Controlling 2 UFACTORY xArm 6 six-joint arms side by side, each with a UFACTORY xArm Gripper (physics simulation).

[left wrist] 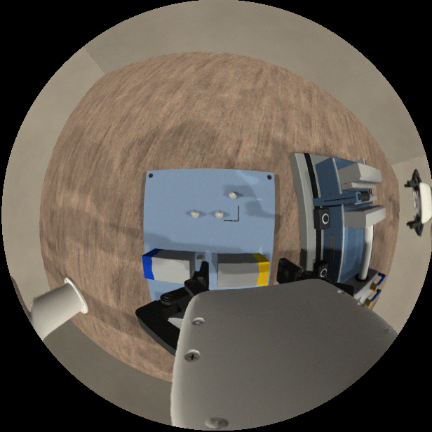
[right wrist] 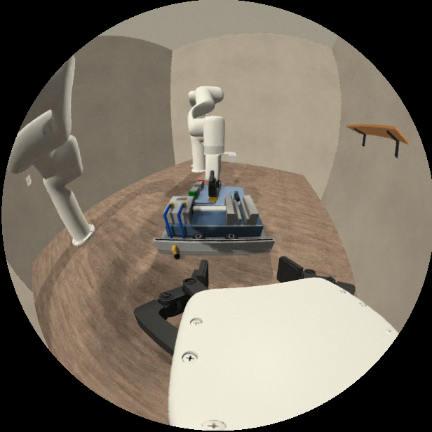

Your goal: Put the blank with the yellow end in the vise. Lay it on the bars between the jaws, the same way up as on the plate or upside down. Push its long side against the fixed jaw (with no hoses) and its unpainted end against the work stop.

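Note:
The blank with the yellow end (left wrist: 242, 271) lies on the blue plate (left wrist: 170, 230), its yellow end (right wrist: 213, 199) toward the vise. My left gripper (left wrist: 244, 271) (right wrist: 214, 191) is open, pointing down over this blank, one finger beyond each end in the left wrist view; the exact height is unclear. The vise (left wrist: 352, 245) (right wrist: 215, 230) stands beside the plate. Its fixed jaw (left wrist: 360, 173) (right wrist: 249, 210) is apart from the moving jaw (left wrist: 366, 217) (right wrist: 230, 210). A dark piece, seemingly the work stop (left wrist: 361, 196) (right wrist: 236, 196), shows between them. My right gripper (right wrist: 244, 270) is open and empty, before the vise.
A blank with a blue end (left wrist: 172, 266) lies beside the yellow-ended one. Green-ended (right wrist: 193, 193) and red-ended (right wrist: 200, 183) blanks show behind the vise. Pins (left wrist: 219, 214) stand on the plate. Blue hoses (right wrist: 168, 220) rise at the vise's cylinder end. An orange shelf (right wrist: 377, 131) is on the wall.

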